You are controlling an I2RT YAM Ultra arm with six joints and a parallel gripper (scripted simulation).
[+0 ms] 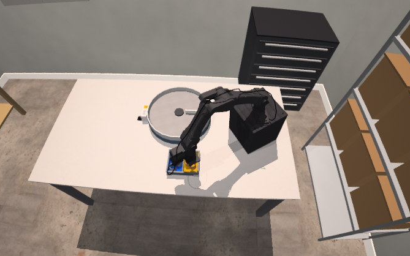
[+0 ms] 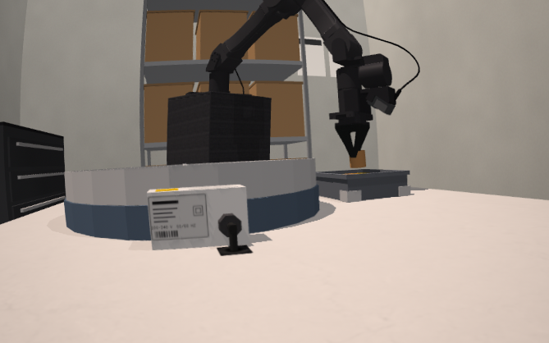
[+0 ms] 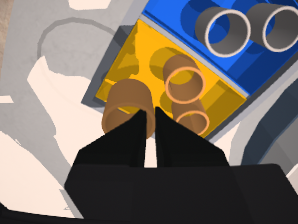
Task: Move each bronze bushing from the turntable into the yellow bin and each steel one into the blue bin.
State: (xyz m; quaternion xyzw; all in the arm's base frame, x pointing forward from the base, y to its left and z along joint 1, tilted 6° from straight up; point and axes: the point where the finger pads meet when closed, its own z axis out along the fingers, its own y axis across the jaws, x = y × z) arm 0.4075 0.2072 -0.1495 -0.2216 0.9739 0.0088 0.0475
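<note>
Right now my hand is 70 mm above the yellow bin and 20 mm to the left of it. Round my hand: blue bin (90 mm ahead, 70 mm below, 30 mm to the right); round grey turntable (380 mm to the right, 60 mm ahead, 40 mm below).
</note>
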